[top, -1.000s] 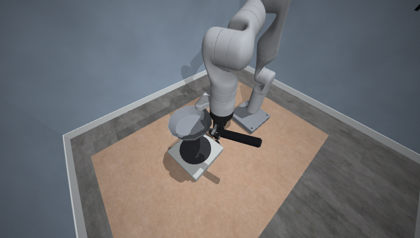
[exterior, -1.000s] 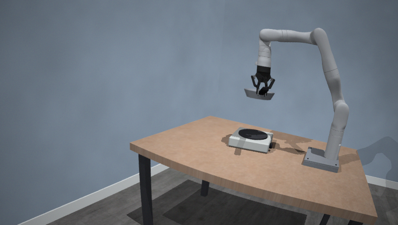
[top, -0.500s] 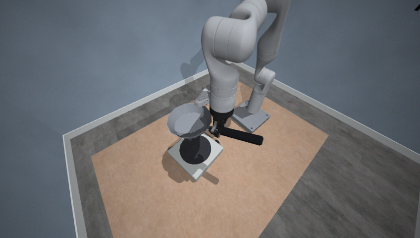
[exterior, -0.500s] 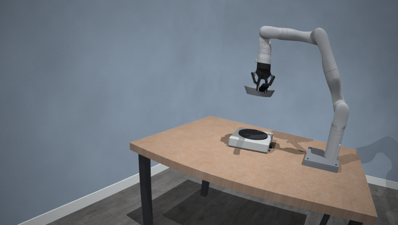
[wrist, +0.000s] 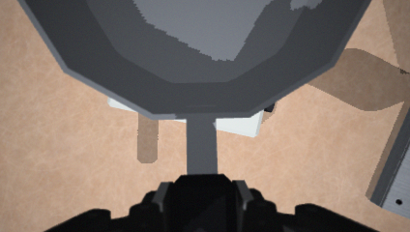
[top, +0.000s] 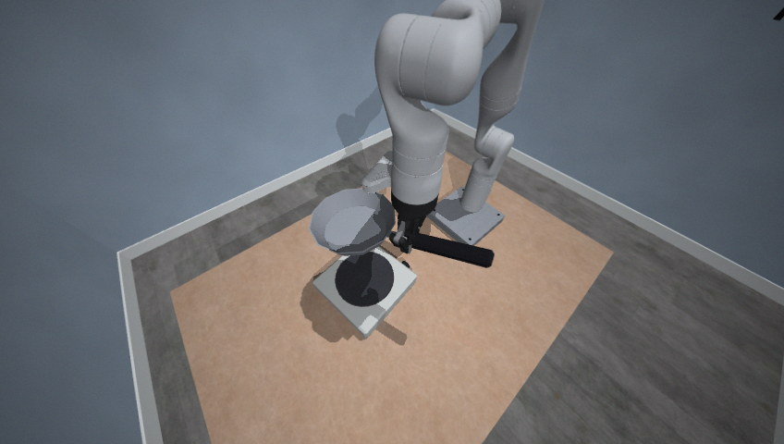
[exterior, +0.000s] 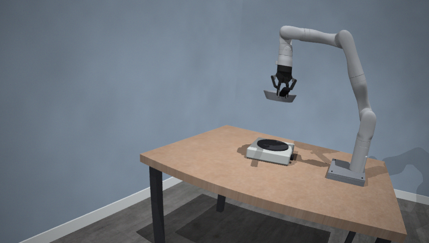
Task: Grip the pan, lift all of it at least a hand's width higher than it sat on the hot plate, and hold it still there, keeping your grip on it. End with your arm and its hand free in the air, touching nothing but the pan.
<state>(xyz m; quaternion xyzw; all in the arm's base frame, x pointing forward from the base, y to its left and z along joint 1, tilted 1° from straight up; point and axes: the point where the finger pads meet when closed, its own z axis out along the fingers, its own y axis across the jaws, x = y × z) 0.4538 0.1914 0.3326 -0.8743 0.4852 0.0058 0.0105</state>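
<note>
My hand is 40 mm short of the pan, 60 mm to the left of it and 20 mm above it. Also, from my hand: hot plate: 60 mm ahead, 120 mm to the right, 330 mm below.
</note>
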